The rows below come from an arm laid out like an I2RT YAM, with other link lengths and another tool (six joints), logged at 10 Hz.
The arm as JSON. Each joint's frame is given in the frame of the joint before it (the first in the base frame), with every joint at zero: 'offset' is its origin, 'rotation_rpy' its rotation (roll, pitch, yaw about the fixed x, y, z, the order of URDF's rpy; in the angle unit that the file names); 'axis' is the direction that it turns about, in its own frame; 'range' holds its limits. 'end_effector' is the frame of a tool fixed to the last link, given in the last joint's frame.
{
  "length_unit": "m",
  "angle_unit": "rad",
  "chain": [
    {
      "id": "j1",
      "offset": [
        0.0,
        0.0,
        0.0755
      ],
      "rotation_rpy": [
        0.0,
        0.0,
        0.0
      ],
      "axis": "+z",
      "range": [
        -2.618,
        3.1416
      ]
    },
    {
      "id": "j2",
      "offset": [
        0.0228,
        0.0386,
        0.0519
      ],
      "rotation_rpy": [
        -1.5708,
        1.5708,
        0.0
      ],
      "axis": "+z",
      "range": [
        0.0,
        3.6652
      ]
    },
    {
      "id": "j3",
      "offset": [
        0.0,
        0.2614,
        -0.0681
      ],
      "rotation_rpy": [
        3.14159,
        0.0,
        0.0
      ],
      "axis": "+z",
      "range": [
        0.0,
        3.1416
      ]
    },
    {
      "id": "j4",
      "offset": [
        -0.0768,
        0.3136,
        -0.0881
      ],
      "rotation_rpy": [
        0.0,
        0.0,
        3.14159
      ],
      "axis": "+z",
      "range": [
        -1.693,
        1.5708
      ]
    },
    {
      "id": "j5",
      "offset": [
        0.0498,
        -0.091,
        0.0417
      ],
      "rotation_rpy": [
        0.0,
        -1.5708,
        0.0
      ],
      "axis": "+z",
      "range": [
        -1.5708,
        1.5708
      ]
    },
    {
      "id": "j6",
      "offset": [
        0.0,
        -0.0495,
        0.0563
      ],
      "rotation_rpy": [
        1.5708,
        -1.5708,
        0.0
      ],
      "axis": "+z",
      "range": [
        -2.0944,
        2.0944
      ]
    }
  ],
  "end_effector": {
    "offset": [
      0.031,
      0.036,
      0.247
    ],
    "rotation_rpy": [
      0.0,
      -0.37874,
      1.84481
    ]
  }
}
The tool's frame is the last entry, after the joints.
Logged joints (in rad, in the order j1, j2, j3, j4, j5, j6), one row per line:
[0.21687, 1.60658, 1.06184, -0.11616, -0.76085, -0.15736]
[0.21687, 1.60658, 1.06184, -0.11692, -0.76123, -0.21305]
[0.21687, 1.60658, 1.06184, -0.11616, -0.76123, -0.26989]
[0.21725, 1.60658, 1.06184, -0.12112, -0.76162, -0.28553]
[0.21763, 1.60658, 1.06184, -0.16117, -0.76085, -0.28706]
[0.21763, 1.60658, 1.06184, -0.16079, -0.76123, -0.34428]
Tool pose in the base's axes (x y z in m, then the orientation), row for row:
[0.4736, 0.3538, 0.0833, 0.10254, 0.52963, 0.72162, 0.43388]
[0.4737, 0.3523, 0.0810, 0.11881, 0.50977, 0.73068, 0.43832]
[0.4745, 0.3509, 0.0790, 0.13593, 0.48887, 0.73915, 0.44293]
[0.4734, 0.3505, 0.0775, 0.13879, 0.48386, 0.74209, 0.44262]
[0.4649, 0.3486, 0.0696, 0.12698, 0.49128, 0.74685, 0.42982]
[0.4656, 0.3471, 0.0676, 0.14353, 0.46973, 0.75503, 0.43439]
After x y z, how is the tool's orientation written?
As a quaternion, w x y z.
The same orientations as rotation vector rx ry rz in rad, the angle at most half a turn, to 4 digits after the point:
[1.5633, 2.1300, 1.2807]
[1.4906, 2.1366, 1.2817]
[1.4157, 2.1404, 1.2826]
[1.3989, 2.1455, 1.2797]
[1.4299, 2.1737, 1.2510]
[1.3544, 2.1770, 1.2525]

